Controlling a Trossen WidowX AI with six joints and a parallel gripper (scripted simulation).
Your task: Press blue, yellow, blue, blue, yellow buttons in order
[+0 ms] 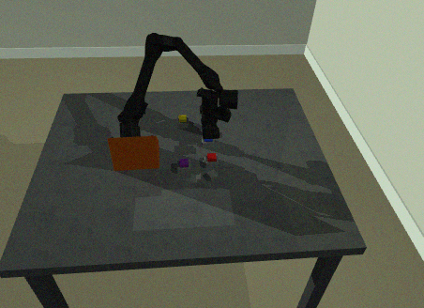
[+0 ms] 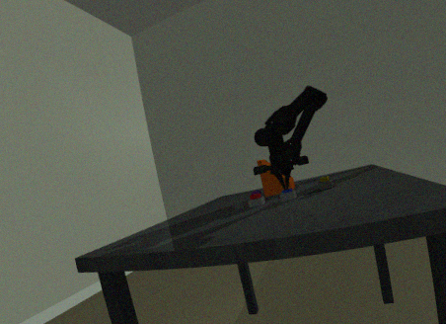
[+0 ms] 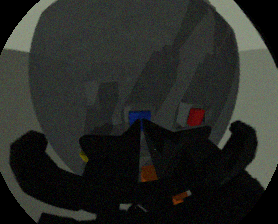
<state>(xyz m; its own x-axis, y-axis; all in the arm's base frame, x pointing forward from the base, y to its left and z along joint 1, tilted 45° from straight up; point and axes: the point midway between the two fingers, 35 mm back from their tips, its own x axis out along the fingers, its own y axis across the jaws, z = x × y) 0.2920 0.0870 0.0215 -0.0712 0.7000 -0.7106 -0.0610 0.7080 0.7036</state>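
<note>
Now: gripper tip 10 mm above the blue button. Round my gripper tip: red button 10 mm ahead, 110 mm to the right; then purple button 100 mm behind, 140 mm to the right; then yellow button 110 mm behind, 120 mm to the left.
</note>
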